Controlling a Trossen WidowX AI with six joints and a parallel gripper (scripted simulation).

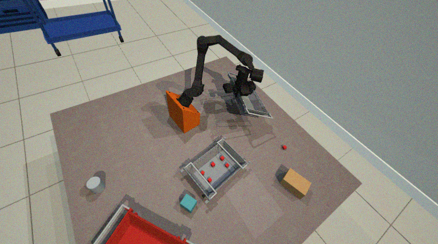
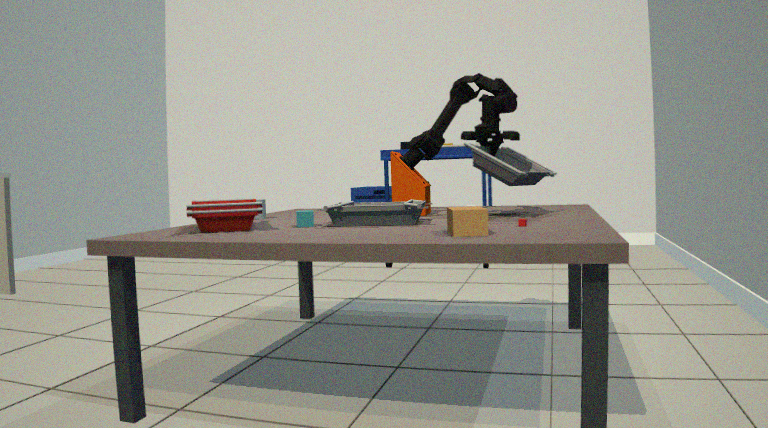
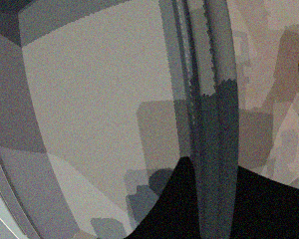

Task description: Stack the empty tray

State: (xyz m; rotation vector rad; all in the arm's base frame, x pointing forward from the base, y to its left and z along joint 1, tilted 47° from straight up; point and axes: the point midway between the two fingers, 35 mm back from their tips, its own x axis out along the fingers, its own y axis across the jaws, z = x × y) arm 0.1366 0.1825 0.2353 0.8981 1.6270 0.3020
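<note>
The tray lies 3 cm ahead of my gripper tip, 8 cm to the left of it and 1 cm below it. Round my gripper tip: teal cube: 28 cm ahead, 54 cm to the right, 15 cm below; then tan box: 54 cm ahead, 5 cm to the right, 15 cm below; then grey cylinder: 5 cm behind, 83 cm to the right, 14 cm below.
</note>
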